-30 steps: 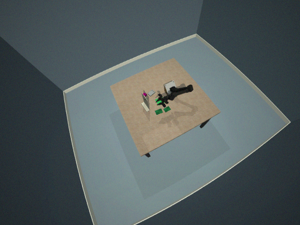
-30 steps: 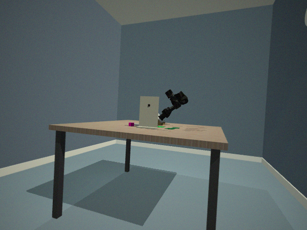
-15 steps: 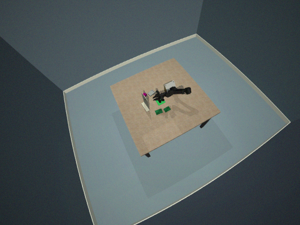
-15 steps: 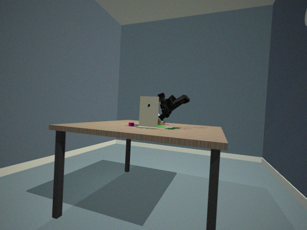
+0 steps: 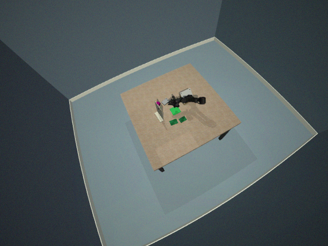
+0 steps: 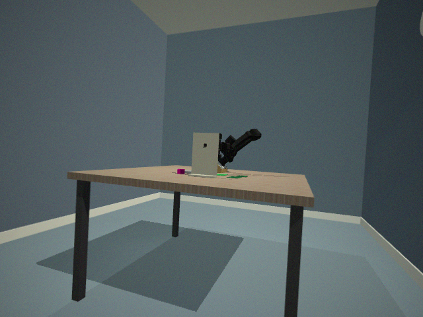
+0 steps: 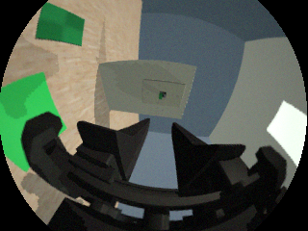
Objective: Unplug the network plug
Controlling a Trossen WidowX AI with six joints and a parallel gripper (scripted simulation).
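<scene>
The network plug is 12 cm ahead of my gripper tip. Also, from my gripper tip: beige panel: 14 cm ahead, 7 cm below; then grey plate: 19 cm below, 17 cm to the right, 4 cm behind; then green marked square: 20 cm below, 9 cm behind, 3 cm to the left.
</scene>
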